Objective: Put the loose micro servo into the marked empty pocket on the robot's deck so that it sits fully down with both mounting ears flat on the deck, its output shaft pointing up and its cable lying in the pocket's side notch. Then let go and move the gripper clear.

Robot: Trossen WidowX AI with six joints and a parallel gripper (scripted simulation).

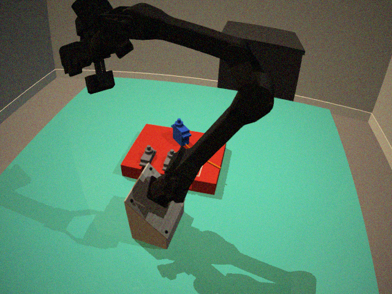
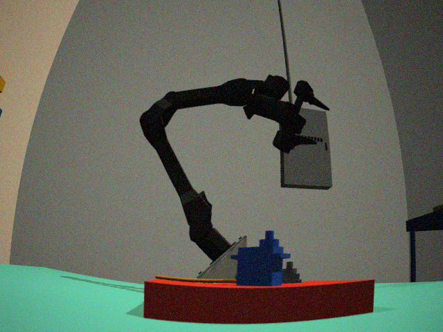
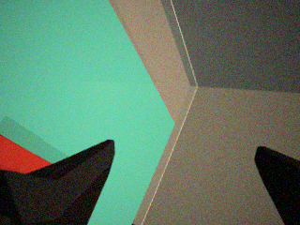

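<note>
Now: gripper tip 180 mm short of the red deck, 220 mm to the left of it and 390 mm above it.
</note>
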